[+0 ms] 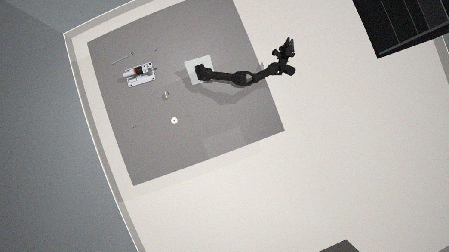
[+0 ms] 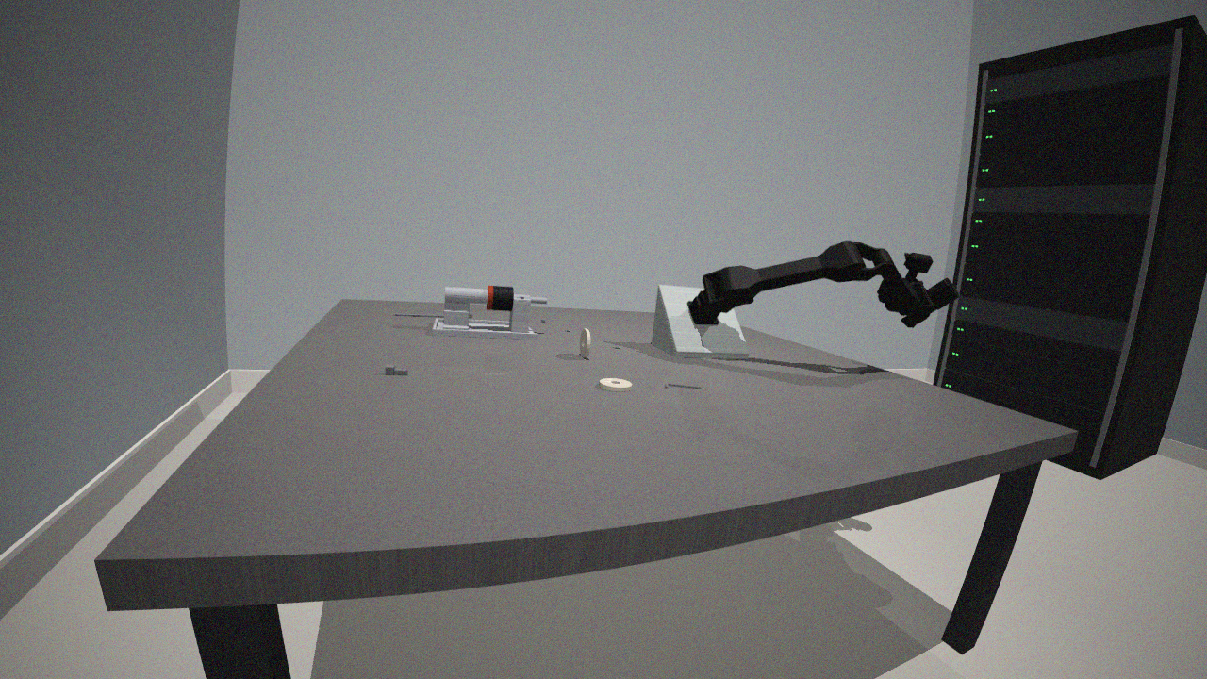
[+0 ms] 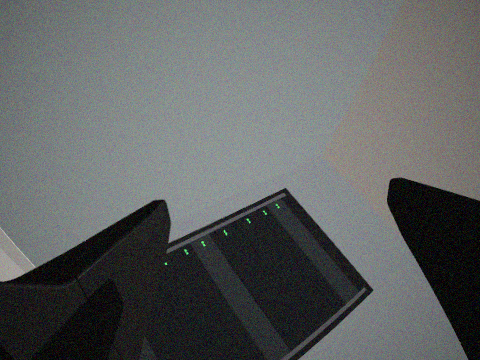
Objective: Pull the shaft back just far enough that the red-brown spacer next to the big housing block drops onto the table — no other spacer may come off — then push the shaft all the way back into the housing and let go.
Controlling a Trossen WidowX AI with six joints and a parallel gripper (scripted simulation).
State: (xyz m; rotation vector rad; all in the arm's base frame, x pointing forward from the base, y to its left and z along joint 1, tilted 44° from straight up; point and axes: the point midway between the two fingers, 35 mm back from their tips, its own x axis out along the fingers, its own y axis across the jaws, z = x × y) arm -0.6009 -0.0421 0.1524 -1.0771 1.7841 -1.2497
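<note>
My gripper tip is 1040 mm short of the pale shaft, 200 mm to the left of it and 190 mm above it. From my gripper tip the other things lie so: small grey part (1260 mm ahead, 180 mm to the left, 270 mm below); then red-brown spacer (1080 mm ahead, 200 mm to the right, 190 mm below); then cream disc (920 mm ahead, 30 mm to the left, 240 mm below).
</note>
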